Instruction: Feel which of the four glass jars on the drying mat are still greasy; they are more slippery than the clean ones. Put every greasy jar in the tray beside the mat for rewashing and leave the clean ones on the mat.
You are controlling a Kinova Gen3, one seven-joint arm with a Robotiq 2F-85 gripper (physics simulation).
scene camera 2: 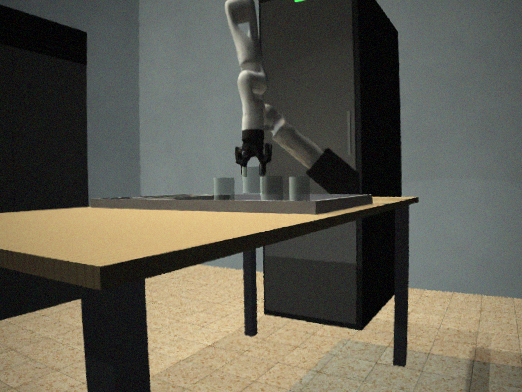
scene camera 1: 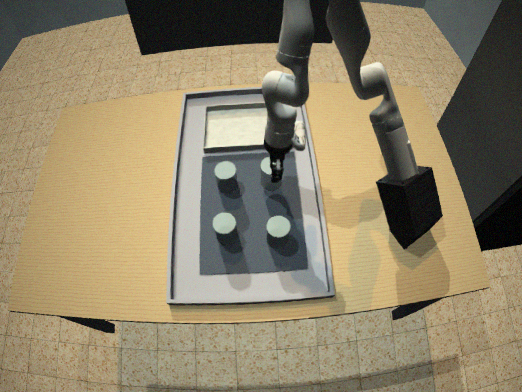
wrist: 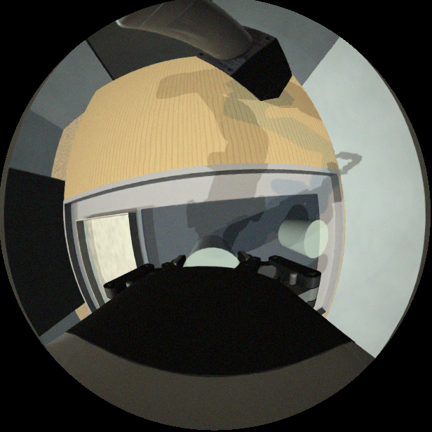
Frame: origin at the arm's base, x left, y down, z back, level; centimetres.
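Seen in the pictures: gripper, fingertip midpoint: [scene camera 2: 253, 176] [scene camera 1: 273, 171]; arm's base at its link origin: [scene camera 2: 316, 160] [scene camera 1: 403, 174].
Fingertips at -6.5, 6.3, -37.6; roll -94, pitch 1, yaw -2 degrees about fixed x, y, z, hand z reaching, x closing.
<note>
Pixels of each thing's top centre, then the offset from my fingertips to it, as dx, dy, dz. Level surfaces: height alone.
- back-right glass jar at its top centre: [scene camera 1: 271, 165] [scene camera 2: 251, 166] +0.0, -3.1, -0.7
- dark drying mat at its surface level: dy +9.1
- back-left at its top centre: [scene camera 1: 225, 170] [scene camera 2: 223, 177] -1.6, +0.5, -14.3
- front-left at its top centre: [scene camera 1: 224, 222] [scene camera 2: 271, 176] +15.6, +0.5, -14.5
- front-right at its top centre: [scene camera 1: 278, 226] [scene camera 2: 299, 176] +17.3, +0.5, +0.1
- cream-floored tray at its top centre: [scene camera 1: 246, 123] [scene camera 2: 182, 195] -25.0, +6.4, -7.7
- wooden table at its surface level: dy +9.6
My gripper [scene camera 1: 275, 177] [scene camera 2: 253, 173] [wrist: 211, 261] is shut on the back-right glass jar [scene camera 1: 265, 166] [scene camera 2: 253, 182] [wrist: 212, 257]. That jar is upright and hangs a little above the mat, higher than the others in scene camera 2. The other pale green jars stand upright on the dark drying mat [scene camera 1: 212, 260] [wrist: 170, 230]: back-left [scene camera 1: 225, 170] [scene camera 2: 223, 188], front-left [scene camera 1: 224, 223] [scene camera 2: 271, 188] and front-right [scene camera 1: 278, 227] [scene camera 2: 299, 188] [wrist: 316, 239]. The cream-floored tray [scene camera 1: 235, 129] [wrist: 111, 240] lies behind the mat; the arm hides its right part in scene camera 1.
A grey raised border [scene camera 1: 173, 225] [scene camera 2: 200, 205] [wrist: 265, 168] surrounds mat and tray on the wooden table [scene camera 1: 100, 200] [scene camera 2: 75, 230] [wrist: 150, 130]. The arm's black base block [scene camera 1: 411, 205] [scene camera 2: 334, 172] [wrist: 262, 67] stands to the right. Dark cabinets stand around the table.
</note>
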